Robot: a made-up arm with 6 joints.
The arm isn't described. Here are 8 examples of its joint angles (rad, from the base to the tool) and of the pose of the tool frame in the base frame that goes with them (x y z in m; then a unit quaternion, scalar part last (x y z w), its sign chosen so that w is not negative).
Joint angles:
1: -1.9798 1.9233 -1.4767 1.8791 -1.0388 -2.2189
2: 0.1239 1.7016 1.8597 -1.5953 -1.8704 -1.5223
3: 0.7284 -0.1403 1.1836 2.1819 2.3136 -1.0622
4: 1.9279 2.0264 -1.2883 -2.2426 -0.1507 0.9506
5: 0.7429 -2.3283 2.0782 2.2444 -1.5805 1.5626
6: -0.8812 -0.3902 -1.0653 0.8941 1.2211 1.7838
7: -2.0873 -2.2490 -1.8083 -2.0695 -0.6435 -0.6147
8: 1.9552 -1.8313 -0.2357 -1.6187 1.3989 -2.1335
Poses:
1: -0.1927 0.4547 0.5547 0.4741 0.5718 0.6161 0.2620
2: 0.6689 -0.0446 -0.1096 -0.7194 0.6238 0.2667 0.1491
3: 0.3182 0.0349 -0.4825 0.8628 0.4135 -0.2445 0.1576
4: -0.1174 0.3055 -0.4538 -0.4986 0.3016 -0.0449 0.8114
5: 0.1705 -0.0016 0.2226 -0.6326 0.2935 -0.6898 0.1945
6: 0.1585 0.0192 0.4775 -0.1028 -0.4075 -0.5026 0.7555
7: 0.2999 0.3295 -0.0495 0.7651 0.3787 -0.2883 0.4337
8: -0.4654 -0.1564 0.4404 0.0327 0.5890 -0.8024 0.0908
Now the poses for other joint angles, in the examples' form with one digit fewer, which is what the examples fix.
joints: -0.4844 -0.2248 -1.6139 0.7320 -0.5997 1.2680
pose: 0.350 -0.095 -0.013 0.103 0.714 -0.325 0.611
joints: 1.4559 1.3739 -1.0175 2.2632 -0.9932 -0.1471
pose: 0.230 0.105 0.008 -0.445 -0.366 -0.289 0.764
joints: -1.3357 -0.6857 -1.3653 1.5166 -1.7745 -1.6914
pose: 0.320 -0.197 0.574 -0.724 0.328 -0.563 0.226
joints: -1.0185 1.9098 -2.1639 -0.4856 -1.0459 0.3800
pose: 0.713 0.038 0.664 -0.514 -0.071 -0.324 0.791
